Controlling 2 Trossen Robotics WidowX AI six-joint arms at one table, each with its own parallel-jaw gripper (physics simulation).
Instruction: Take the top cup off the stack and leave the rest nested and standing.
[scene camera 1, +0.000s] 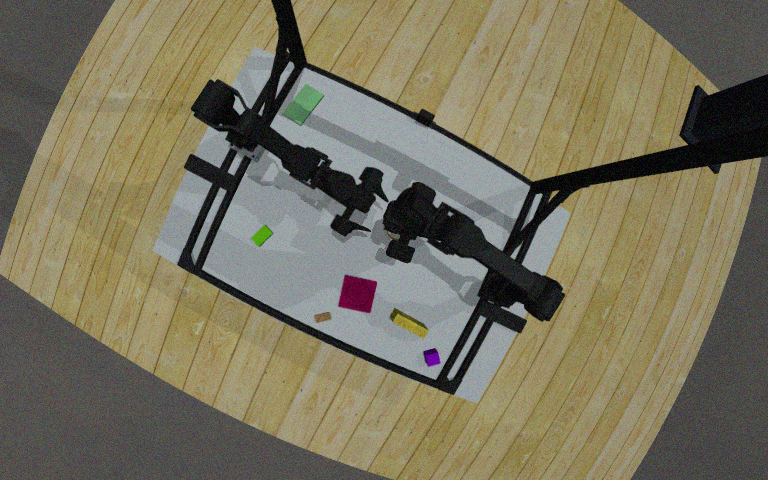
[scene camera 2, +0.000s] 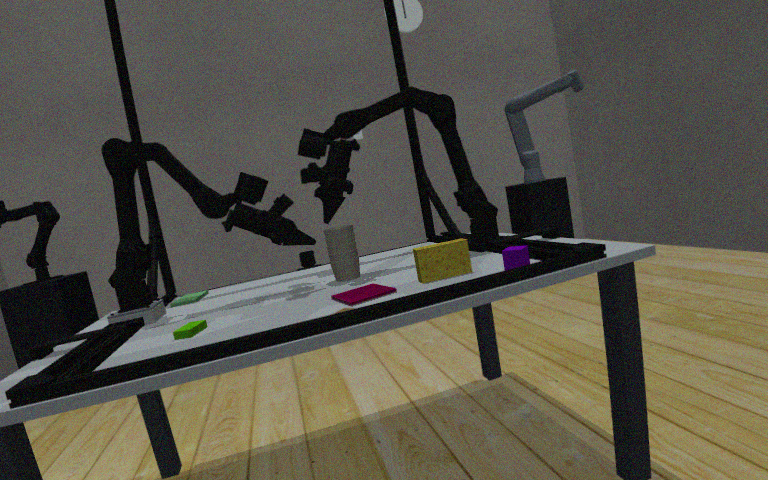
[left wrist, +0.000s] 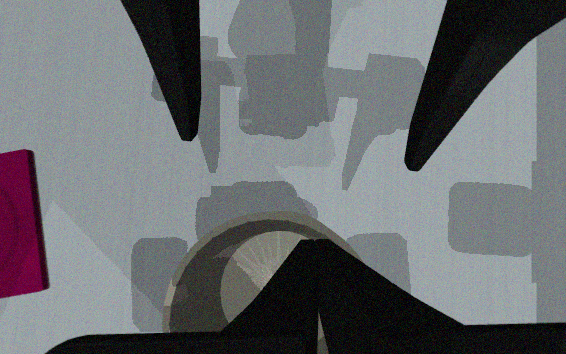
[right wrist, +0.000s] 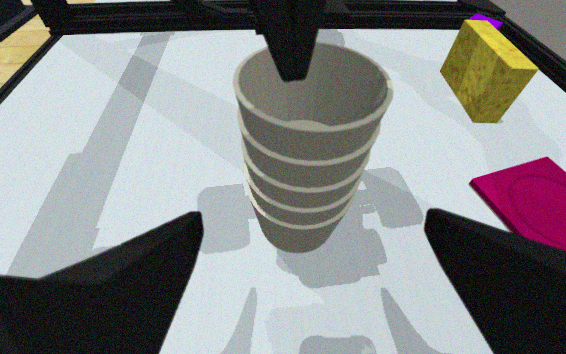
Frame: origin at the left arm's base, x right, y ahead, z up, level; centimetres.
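Where they show: left gripper, between the fingertips: (scene camera 2: 326, 223) (left wrist: 313, 253) (right wrist: 292, 79); right gripper, between the fingertips: (scene camera 1: 379, 216) (scene camera 2: 315, 242) (left wrist: 299, 152) (right wrist: 313, 220); left arm's base, origin of its link: (scene camera 1: 498, 287) (scene camera 2: 486, 239); right arm's base, origin of its link: (scene camera 1: 249, 138) (scene camera 2: 136, 307).
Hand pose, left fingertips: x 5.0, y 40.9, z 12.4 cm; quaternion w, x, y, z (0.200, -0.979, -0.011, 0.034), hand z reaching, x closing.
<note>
Each offset is from my left fingertips to the centre of the thing.
A stack of several nested beige cups @(dy -2.5, dx -1.4, dz -8.1 cm) (scene camera 2: 341, 252) @(dy -2.5, dx -1.4, dz -4.1 cm) (right wrist: 310, 147) (left wrist: 204, 267) stands upright in the middle of the table. My left gripper (scene camera 2: 327, 218) (right wrist: 292, 79) (left wrist: 313, 253) is shut on nothing. It points straight down with its tip just above the top cup's rim. My right gripper (scene camera 2: 307, 249) (scene camera 1: 374, 214) (right wrist: 313, 220) (left wrist: 299, 152) is open and empty. It is low beside the stack and faces it, with its fingers spread wider than the cups and not touching them. In scene camera 1 the arms hide the stack.
A magenta tile @(dy -0.5, dx -23.8, dz -14.2 cm) (scene camera 1: 357, 293) (scene camera 2: 363, 293), a yellow block @(dy -17.9, dx -25.6, dz -11.1 cm) (scene camera 1: 409, 323) (scene camera 2: 442, 260), a purple cube @(dy -30.1, dx -33.7, dz -12.6 cm) (scene camera 1: 432, 357) (scene camera 2: 515, 257), a lime block @(dy +33.1, dx -19.3, dz -13.8 cm) (scene camera 1: 261, 235) (scene camera 2: 190, 330), a pale green tile @(dy +38.7, dx +22.5, dz -14.1 cm) (scene camera 1: 303, 105) (scene camera 2: 188, 298) and a small tan piece @(dy +6.4, dx -34.9, dz -14.2 cm) (scene camera 1: 322, 316) lie around the table.
</note>
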